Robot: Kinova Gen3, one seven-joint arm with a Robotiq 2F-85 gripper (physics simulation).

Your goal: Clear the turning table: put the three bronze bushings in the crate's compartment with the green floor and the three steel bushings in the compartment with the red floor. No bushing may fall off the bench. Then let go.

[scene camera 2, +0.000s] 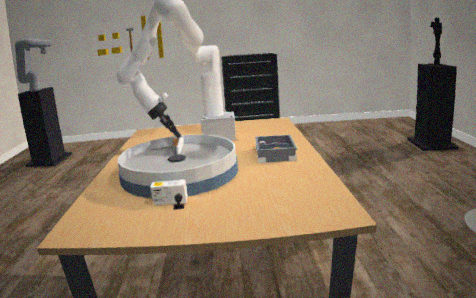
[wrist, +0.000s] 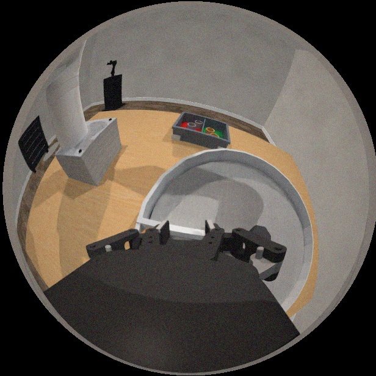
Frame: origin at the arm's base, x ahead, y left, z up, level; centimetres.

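Seen in the pictures: gripper, fingertip midpoint: (scene camera 2: 180, 138); arm's base, origin of the base link: (scene camera 2: 213, 115).
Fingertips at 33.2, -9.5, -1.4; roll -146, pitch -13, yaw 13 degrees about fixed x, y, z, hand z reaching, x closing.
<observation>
Pixels of each thing's top centre, then the offset from my fingertips to it, as dx, dy, dz. "spot": a spot on its surface instead.
- white bar, surface spot: (scene camera 2: 180, 146) spot: +4.6, +0.7, -2.1
- bronze bushing, middle of its top: (scene camera 2: 176, 138) -4.0, -2.6, -1.4
- grey crate, middle of its top: (scene camera 2: 274, 141) -2.2, +36.7, -4.2
- black hub, middle of its top: (scene camera 2: 176, 157) +14.3, +1.3, -3.1
- white box, surface spot: (scene camera 2: 169, 193) spot: +39.5, +4.2, -5.8
- small black device, surface spot: (scene camera 2: 178, 201) spot: +41.9, +7.3, -7.2
The turning table (scene camera 2: 215, 167) (wrist: 235, 175) is a round grey pan with a pale wall. A white bar (scene camera 2: 180, 146) (wrist: 175, 229) stands up inside it. My gripper (scene camera 2: 180, 136) (wrist: 186, 227) is partly open and empty, low over the pan at the bar. A bronze bushing (scene camera 2: 175, 142) shows small beside the bar, under the fingers; in the wrist view the gripper mostly hides that spot. The grey crate (scene camera 2: 276, 154) (wrist: 200, 139) has two steel rings (wrist: 192, 124) on its red floor and two bronze rings (wrist: 210, 130) on its green floor. No steel bushing shows on the turning table.
A black hub (scene camera 2: 176, 158) (wrist: 260, 233) stands in the pan's middle. A white box (scene camera 2: 169, 193) with a small black device (scene camera 2: 178, 201) stands at the pan's front. The arm's grey base block (scene camera 2: 218, 126) (wrist: 95, 155) stands behind the pan, left of the crate.
</observation>
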